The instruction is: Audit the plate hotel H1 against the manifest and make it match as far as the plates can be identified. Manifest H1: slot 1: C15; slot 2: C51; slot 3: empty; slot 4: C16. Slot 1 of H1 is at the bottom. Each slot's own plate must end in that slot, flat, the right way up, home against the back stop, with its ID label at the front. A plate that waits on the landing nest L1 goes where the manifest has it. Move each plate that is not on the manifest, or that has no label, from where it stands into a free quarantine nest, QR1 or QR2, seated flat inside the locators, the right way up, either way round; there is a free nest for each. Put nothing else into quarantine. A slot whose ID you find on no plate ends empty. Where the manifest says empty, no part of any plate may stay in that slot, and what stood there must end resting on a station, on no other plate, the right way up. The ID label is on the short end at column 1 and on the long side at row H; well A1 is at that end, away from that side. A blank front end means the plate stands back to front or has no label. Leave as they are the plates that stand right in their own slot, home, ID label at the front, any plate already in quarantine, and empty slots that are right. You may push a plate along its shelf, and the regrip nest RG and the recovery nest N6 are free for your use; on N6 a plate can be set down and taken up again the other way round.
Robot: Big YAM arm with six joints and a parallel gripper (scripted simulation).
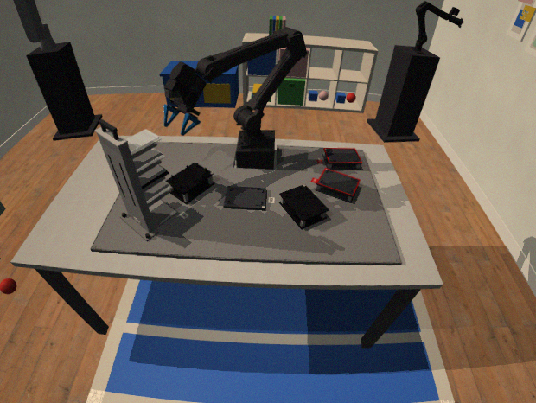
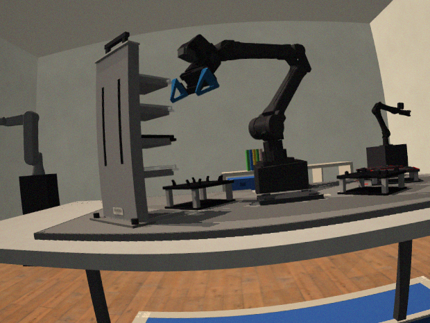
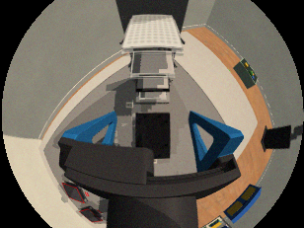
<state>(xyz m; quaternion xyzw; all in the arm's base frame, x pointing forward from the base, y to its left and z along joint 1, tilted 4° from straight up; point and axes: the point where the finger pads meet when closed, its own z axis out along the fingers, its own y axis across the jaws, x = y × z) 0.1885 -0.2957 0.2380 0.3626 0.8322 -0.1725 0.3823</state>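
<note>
My gripper is now 100 mm short of the dark plate, 110 mm to the left of it and 120 mm above it. From my hand the other things lie so: plate hotel H1 (160 mm ahead, 170 mm to the right, 110 mm below).
</note>
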